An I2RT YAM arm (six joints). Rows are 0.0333 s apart.
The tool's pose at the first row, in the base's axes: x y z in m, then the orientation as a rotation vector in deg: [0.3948, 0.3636, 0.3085, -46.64, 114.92, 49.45]
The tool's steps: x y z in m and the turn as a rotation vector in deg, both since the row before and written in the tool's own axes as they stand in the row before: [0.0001, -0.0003, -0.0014, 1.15, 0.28, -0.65]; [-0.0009, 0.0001, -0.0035, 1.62, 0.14, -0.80]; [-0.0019, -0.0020, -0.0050, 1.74, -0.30, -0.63]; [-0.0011, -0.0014, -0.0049, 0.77, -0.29, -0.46]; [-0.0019, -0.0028, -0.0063, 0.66, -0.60, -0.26]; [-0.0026, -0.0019, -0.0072, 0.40, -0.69, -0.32]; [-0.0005, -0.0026, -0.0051, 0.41, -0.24, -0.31]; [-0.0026, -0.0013, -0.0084, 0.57, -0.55, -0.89]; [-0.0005, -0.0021, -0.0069, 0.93, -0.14, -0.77]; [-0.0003, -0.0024, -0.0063, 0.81, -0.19, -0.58]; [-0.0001, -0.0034, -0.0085, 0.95, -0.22, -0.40]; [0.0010, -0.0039, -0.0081, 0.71, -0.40, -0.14]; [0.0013, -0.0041, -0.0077, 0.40, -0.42, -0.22]
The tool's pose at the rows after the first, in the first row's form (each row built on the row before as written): [0.3944, 0.3623, 0.3090, -46.76, 115.11, 47.78]; [0.3933, 0.3599, 0.3114, -46.67, 115.20, 45.56]; [0.3935, 0.3554, 0.3149, -46.11, 115.01, 43.43]; [0.3928, 0.3512, 0.3179, -45.95, 114.68, 42.43]; [0.3928, 0.3453, 0.3220, -45.50, 114.15, 41.74]; [0.3918, 0.3395, 0.3273, -45.22, 113.45, 41.32]; [0.3914, 0.3342, 0.3296, -45.15, 113.16, 40.78]; [0.3892, 0.3279, 0.3355, -45.37, 112.32, 39.81]; [0.3874, 0.3217, 0.3387, -45.45, 111.98, 38.44]; [0.3860, 0.3157, 0.3415, -45.40, 111.66, 37.32]; [0.3839, 0.3075, 0.3450, -45.08, 111.43, 36.17]; [0.3819, 0.2990, 0.3473, -44.59, 111.12, 35.48]; [0.3800, 0.2906, 0.3491, -44.36, 110.70, 35.06]
